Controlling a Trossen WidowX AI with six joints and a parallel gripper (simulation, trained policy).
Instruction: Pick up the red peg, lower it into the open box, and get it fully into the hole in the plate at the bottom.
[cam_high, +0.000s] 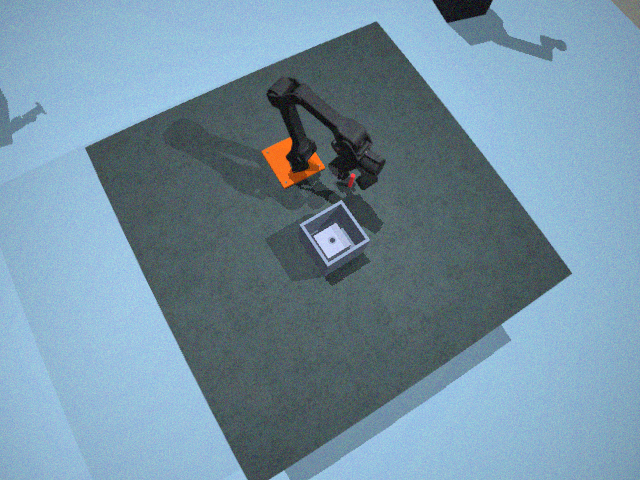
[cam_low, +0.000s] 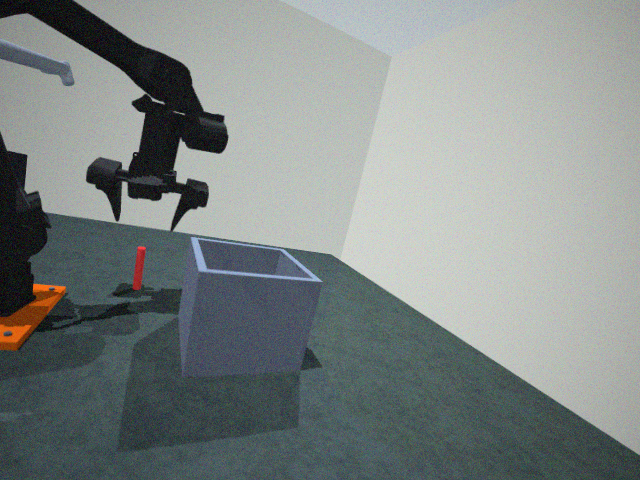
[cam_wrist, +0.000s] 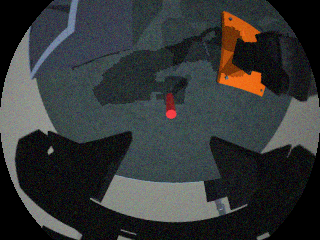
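My gripper tip is now 8 cm above the red peg and 1 cm to the left of it. The rest, counted from my gripper tip: grey plate (19 cm ahead, 15 cm to the right, 8 cm below).
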